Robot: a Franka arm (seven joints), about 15 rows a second.
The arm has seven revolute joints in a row. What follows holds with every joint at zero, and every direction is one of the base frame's. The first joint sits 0.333 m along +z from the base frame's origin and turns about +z. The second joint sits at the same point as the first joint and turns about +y. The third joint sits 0.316 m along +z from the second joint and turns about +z. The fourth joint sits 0.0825 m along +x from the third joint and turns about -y. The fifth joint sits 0.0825 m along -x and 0.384 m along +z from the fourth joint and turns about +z. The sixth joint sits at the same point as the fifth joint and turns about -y. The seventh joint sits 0.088 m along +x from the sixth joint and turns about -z. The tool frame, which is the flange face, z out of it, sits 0.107 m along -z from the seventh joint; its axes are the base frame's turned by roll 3.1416, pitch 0 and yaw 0 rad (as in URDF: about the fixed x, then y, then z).
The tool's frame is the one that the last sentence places.
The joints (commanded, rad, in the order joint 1, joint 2, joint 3, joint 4, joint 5, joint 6, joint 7), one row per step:
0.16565, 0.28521, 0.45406, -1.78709, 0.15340, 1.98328, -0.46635
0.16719, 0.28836, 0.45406, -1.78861, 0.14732, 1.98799, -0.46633
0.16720, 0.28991, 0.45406, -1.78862, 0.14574, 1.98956, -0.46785
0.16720, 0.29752, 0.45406, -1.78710, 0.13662, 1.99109, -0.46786
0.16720, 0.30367, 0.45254, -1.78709, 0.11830, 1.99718, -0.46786
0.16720, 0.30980, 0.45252, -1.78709, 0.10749, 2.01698, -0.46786
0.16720, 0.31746, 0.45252, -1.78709, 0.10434, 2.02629, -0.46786
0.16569, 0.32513, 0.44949, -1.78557, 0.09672, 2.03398, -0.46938
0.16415, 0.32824, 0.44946, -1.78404, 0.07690, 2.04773, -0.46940
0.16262, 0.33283, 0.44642, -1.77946, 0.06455, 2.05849, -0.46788
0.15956, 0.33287, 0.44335, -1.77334, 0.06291, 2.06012, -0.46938
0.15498, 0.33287, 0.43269, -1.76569, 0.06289, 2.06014, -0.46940
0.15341, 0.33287, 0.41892, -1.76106, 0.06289, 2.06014, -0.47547
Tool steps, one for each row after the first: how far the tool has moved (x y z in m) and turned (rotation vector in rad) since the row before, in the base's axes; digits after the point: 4 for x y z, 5 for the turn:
0.0001, 0.0006, -0.0022, -0.00332, -0.00293, 0.00327
0.0003, 0.0000, -0.0008, -0.00030, -0.00091, 0.00180
0.0013, -0.0002, -0.0036, -0.00599, -0.00004, 0.00363
0.0021, -0.0013, -0.0034, -0.01111, -0.00918, 0.00560
0.0028, 0.0004, -0.0021, 0.00152, -0.01636, 0.00052
0.0015, 0.0003, -0.0037, 0.00129, -0.00192, -0.00061
0.0033, -0.0021, -0.0034, -0.00244, -0.00465, -0.00117
0.0030, -0.0010, -0.0002, -0.00623, -0.02043, 0.00488
0.0042, -0.0020, -0.0001, -0.00233, -0.01483, -0.00272
0.0036, -0.0027, 0.0026, 0.00224, -0.00765, -0.00488
0.0067, -0.0072, 0.0026, 0.00067, -0.00694, -0.01569
0.0058, -0.0074, 0.0010, -0.00136, -0.00553, -0.00925

